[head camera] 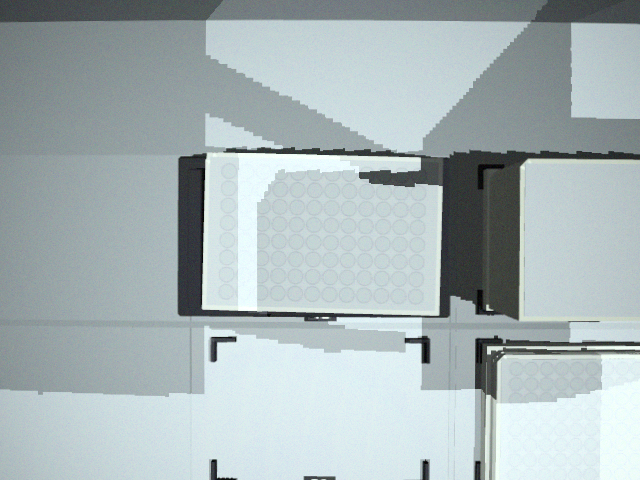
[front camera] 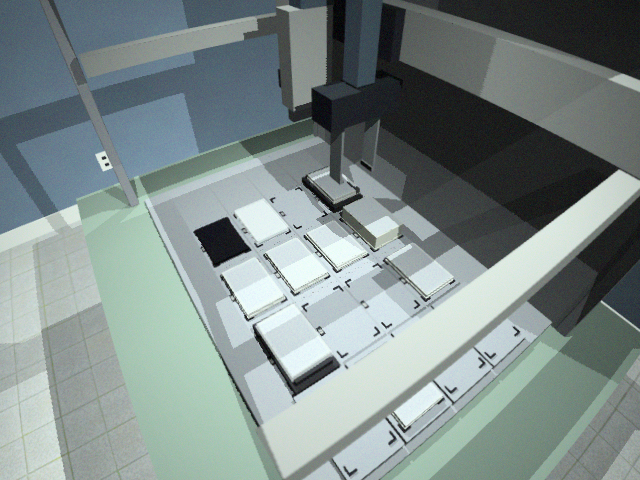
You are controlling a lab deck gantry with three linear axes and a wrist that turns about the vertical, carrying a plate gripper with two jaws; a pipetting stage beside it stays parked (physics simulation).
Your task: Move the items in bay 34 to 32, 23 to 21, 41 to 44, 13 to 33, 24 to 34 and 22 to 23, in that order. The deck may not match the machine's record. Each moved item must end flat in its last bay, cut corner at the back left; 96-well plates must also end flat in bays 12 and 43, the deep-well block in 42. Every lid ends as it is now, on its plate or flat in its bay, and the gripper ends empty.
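Pixels of known places: gripper, fingertip midpoint: (front camera: 352,173); robot's base, origin of the base link: (front camera: 195,232).
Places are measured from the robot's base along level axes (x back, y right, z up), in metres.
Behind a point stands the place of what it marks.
My gripper (front camera: 352,175) {z 0.160, x -0.194, y -0.319 m} is open above bay 41, its jaws either side of a pale plate (front camera: 328,188) {z 0.037, x -0.082, y -0.339 m} (head camera: 323,235) {z 0.037, x -0.065, y -0.366 m} that sits on a wider dark base (head camera: 190,235) {z 0.031, x 0.006, y -0.365 m}, turned very slightly. Jaw tips do not show in the head view. A tall deep-well block (front camera: 385,230) {z 0.042, x -0.284, y -0.355 m} (head camera: 578,237) {z 0.042, x -0.196, y -0.365 m} stands in bay 42. White plates lie in bay 21 (front camera: 261,220) {z 0.017, x -0.072, y -0.148 m}, bay 32 (front camera: 336,245) {z 0.014, x -0.239, y -0.251 m} (head camera: 553,439) {z 0.014, x -0.201, y -0.247 m}, bay 22 (front camera: 296,265) {z 0.014, x -0.238, y -0.146 m}, bay 12 (front camera: 253,286) {z 0.014, x -0.236, y -0.043 m}, bay 43 (front camera: 421,271) {z 0.014, x -0.403, y -0.358 m} and bay 24 (front camera: 418,403) {z 0.029, x -0.604, y -0.149 m}. A pale item (front camera: 297,341) {z 0.037, x -0.403, y -0.047 m} on a dark base is in bay 13. Cut corners are mostly unclear.
A flat black item (front camera: 222,240) {z 0.008, x -0.072, y -0.044 m} is in bay 11. Bays 31, 23, 33, 34 and 44 show corner marks with no item. A pale frame beam (front camera: 444,330) {z 0.400, x -0.622, y -0.045 m} crosses the front and hides part of the deck. The pale pipetting stage (front camera: 305,56) is parked behind, left of my gripper.
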